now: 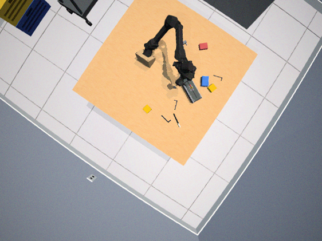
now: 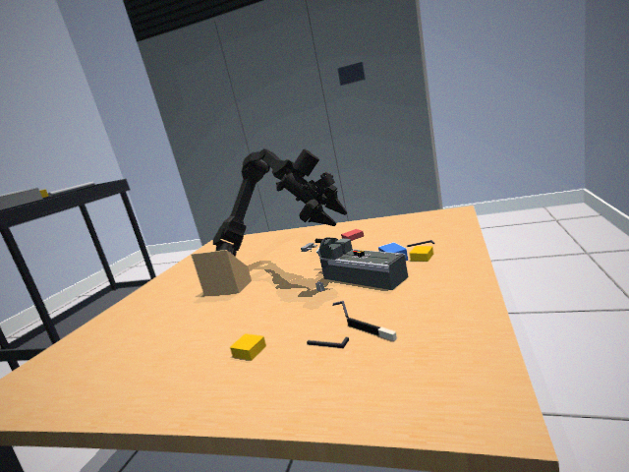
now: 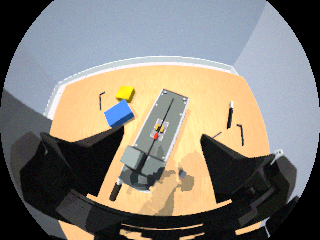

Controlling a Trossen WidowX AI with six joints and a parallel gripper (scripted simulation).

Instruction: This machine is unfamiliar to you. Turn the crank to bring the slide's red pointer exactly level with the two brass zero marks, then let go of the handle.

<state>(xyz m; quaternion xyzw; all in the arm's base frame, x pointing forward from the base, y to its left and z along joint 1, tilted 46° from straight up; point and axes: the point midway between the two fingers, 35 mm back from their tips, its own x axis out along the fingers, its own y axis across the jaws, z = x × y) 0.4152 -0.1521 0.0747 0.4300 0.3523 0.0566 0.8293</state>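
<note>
My gripper tip is 110 mm past the dark crank handle, 120 mm to the right of it and 100 mm above it. From my gripper tip the other things lie so: small grey cube (100 mm behind, 50 mm to the right, 190 mm below); blue block (120 mm ahead, 130 mm to the left, 180 mm below); red pointer (20 mm ahead, 10 mm to the left, 120 mm below).
</note>
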